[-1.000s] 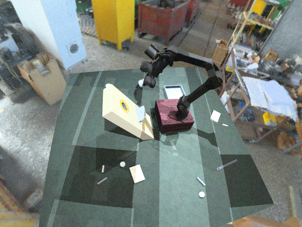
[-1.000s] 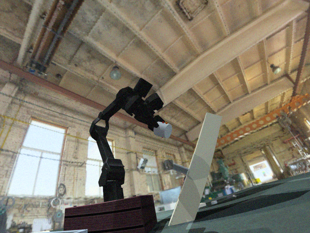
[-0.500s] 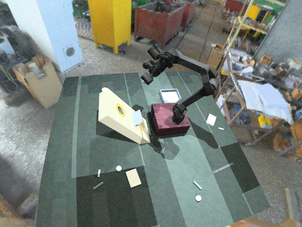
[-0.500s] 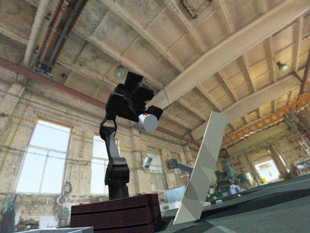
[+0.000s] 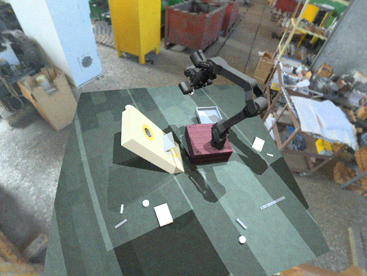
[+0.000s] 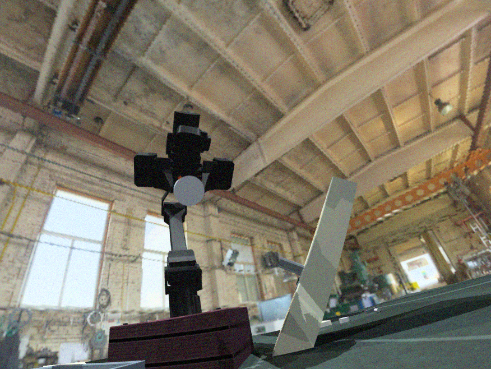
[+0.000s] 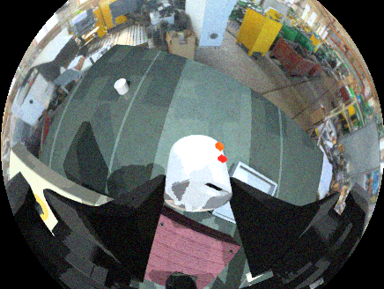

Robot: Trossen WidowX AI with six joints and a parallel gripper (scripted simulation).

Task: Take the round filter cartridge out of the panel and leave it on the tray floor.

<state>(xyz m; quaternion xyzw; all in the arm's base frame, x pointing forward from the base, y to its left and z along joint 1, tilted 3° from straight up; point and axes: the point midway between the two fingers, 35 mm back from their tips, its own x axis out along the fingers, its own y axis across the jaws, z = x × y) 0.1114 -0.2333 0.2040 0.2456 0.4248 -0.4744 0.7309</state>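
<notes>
Right now the grey tray is 25 cm below my gripper tip, 17 cm behind it and 2 cm to the right of it. The rest, counted from my gripper tip: grey bracket 25 cm to the left, 16 cm ahead, 12 cm below; cream service panel 25 cm to the left, 21 cm ahead, 10 cm below; white round filter cartridge right at my gripper tip.
</notes>
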